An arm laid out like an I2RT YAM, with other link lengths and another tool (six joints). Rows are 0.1 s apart.
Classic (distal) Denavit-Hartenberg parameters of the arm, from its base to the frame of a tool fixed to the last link. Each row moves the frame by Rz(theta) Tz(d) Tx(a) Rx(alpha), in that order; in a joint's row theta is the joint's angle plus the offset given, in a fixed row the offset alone. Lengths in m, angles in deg.
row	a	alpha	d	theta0
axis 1	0.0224	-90	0.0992	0
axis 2	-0.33	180	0	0
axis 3	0.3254	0	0	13.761
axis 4	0.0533	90	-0.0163	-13.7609
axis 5	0	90	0.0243	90
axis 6	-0.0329	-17.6	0.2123	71.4
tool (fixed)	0	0	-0.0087	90
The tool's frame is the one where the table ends.
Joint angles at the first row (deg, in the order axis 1, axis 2, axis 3, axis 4, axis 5, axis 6):
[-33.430 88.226 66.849 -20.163 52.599 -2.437]
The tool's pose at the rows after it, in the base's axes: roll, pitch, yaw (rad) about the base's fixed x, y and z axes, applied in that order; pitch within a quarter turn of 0, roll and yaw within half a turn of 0; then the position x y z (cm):
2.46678 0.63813 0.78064 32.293 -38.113 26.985
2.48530 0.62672 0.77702 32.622 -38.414 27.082
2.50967 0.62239 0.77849 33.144 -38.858 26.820
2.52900 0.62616 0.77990 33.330 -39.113 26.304
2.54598 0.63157 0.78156 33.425 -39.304 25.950
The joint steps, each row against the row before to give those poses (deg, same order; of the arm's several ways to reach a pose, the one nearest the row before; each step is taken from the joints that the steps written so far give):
[0.044 0.895 1.749 -2.733 -0.022 1.487]
[-0.001 1.573 2.534 -3.189 0.022 1.922]
[0.000 2.099 2.426 -2.513 0.152 1.420]
[0.000 1.291 0.833 -1.007 0.394 0.679]
[0.001 0.982 0.698 -0.918 0.416 0.459]

